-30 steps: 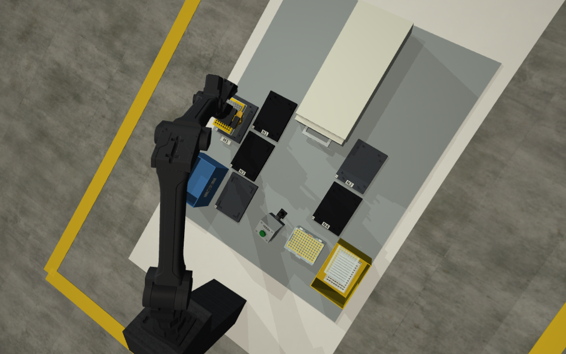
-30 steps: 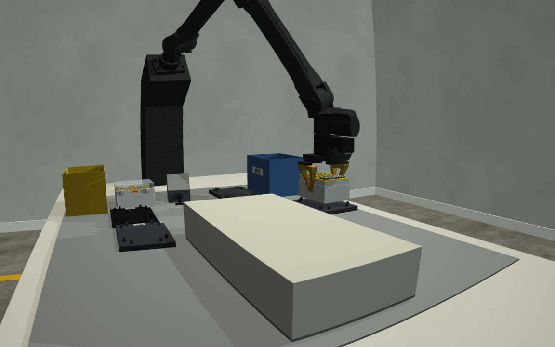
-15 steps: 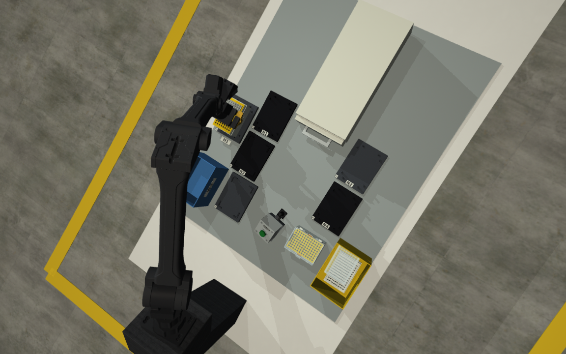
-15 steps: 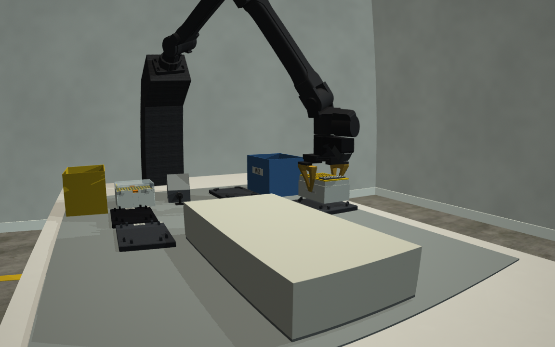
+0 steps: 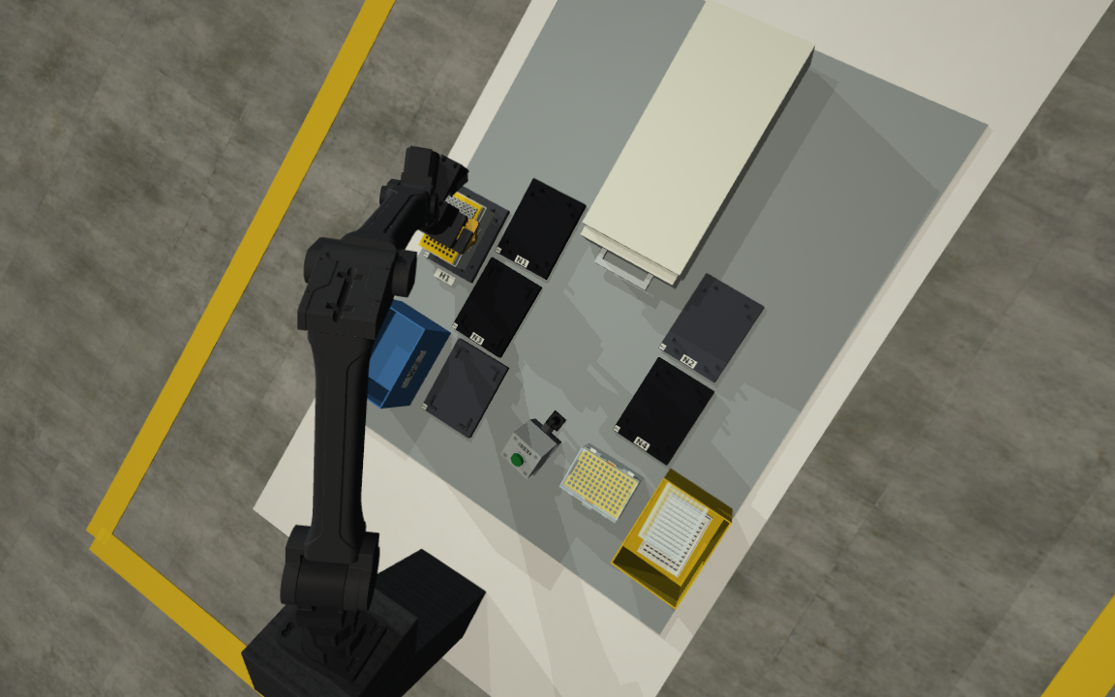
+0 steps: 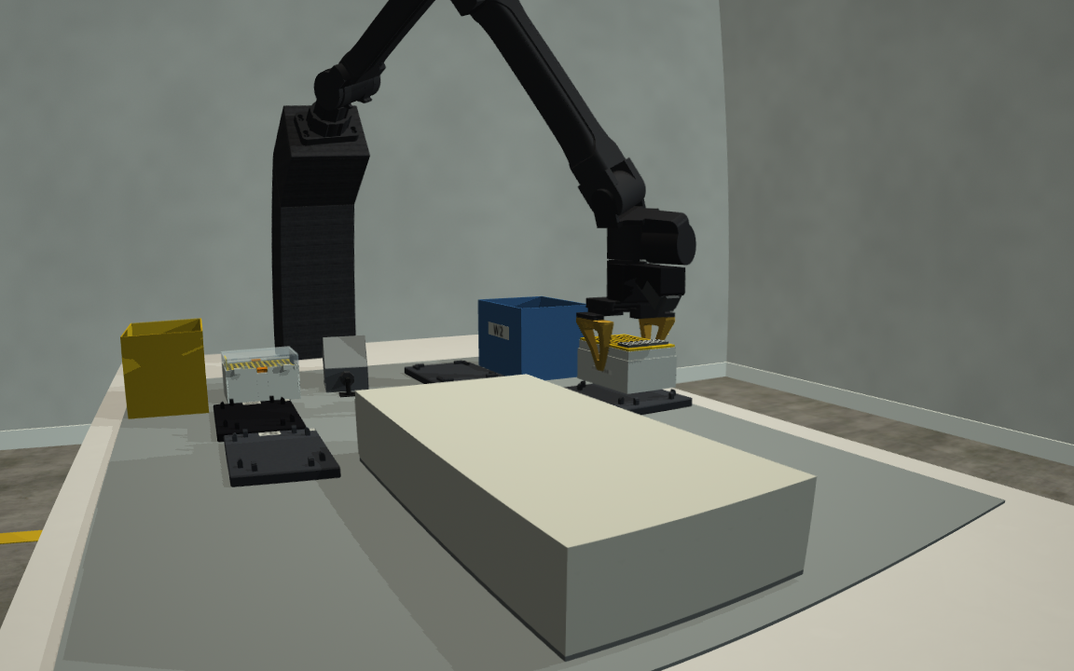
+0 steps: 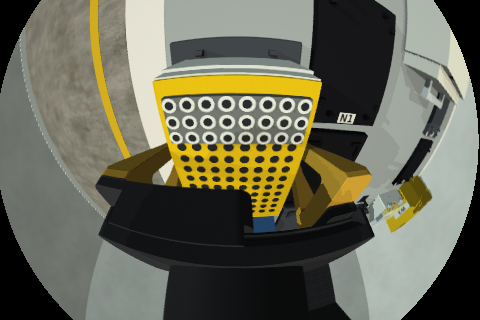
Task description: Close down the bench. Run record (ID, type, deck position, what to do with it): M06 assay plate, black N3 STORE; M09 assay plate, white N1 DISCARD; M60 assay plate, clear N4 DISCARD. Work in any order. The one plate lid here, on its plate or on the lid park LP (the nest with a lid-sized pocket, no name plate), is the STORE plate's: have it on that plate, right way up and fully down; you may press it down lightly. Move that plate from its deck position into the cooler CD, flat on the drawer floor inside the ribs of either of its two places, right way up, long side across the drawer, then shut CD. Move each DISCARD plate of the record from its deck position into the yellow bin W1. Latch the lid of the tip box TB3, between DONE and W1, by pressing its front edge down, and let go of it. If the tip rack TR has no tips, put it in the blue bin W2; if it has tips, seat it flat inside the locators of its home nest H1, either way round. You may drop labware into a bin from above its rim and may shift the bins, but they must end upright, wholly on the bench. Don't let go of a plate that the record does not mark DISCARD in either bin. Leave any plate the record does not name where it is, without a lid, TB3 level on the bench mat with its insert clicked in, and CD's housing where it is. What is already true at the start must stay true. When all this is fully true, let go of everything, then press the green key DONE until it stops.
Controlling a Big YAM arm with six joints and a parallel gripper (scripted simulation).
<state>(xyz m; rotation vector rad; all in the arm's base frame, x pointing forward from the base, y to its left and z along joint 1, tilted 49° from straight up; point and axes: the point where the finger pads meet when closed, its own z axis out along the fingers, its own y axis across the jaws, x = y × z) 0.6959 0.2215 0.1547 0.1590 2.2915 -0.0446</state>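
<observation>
The yellow tip rack lies 10 mm behind my hand and 10 mm above it. Also, from my hand: nest N3: 120 mm behind, 110 mm to the right, 50 mm below; then home nest H1: 50 mm below; then nest N1: 50 mm ahead, 150 mm to the right, 50 mm below.
</observation>
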